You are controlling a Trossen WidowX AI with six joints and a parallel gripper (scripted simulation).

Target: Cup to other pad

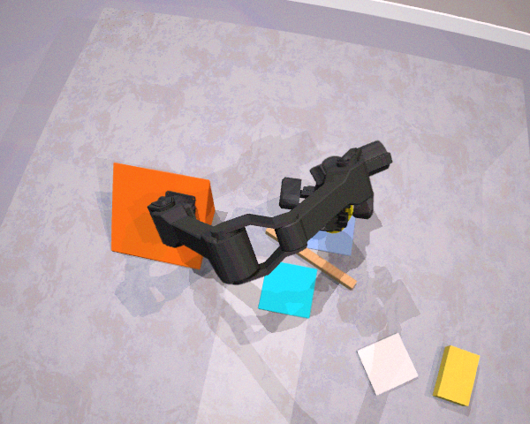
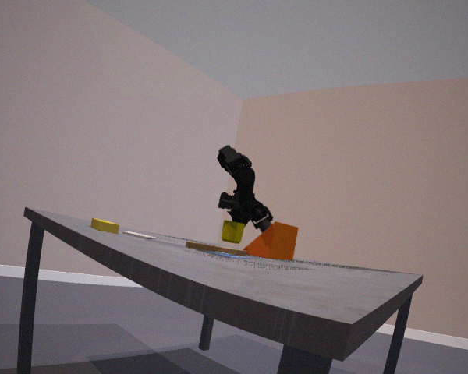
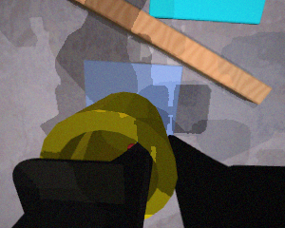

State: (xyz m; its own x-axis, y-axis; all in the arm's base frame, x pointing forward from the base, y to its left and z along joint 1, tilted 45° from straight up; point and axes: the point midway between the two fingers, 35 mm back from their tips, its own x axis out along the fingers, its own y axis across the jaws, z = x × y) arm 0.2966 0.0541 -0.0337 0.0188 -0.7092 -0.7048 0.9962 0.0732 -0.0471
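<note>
The cyan pad is 160 mm to the right of my gripper tip, 90 mm below it and 40 mm behind it. Also, from my gripper tip: pale blue pad (90 mm below, 30 mm ahead); red marble (20 mm to the left, 20 mm below, 20 mm ahead); yellow cup (20 mm ahead).
</note>
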